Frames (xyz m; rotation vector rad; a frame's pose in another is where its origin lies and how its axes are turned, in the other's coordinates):
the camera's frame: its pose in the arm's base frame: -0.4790 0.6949 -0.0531 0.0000 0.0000 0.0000
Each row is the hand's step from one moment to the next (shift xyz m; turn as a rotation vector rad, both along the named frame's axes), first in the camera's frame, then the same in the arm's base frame.
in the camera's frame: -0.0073 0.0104 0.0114 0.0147 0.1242 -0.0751
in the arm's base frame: -0.0073 0.0104 0.0114 0.0147 0.1242 -0.0751
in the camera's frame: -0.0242 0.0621 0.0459 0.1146 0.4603 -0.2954
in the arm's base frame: -0.0242 0.0621 0.0459 0.1146 0.4603 -0.2954
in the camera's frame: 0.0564 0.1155 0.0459 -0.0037 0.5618 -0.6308
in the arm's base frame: 0.0564 0.1155 0.0459 -0.0037 0.5618 -0.6308
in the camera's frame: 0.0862 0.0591 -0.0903 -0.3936 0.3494 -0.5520
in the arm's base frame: 0.0862 0.0591 -0.0903 -0.3936 0.3494 -0.5520
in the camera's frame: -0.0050 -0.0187 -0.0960 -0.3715 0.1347 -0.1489
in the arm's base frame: -0.0050 -0.0187 -0.0960 -0.3715 0.1347 -0.1489
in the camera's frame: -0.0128 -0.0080 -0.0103 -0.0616 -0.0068 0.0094
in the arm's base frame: -0.0128 -0.0080 -0.0103 -0.0616 -0.0068 0.0094
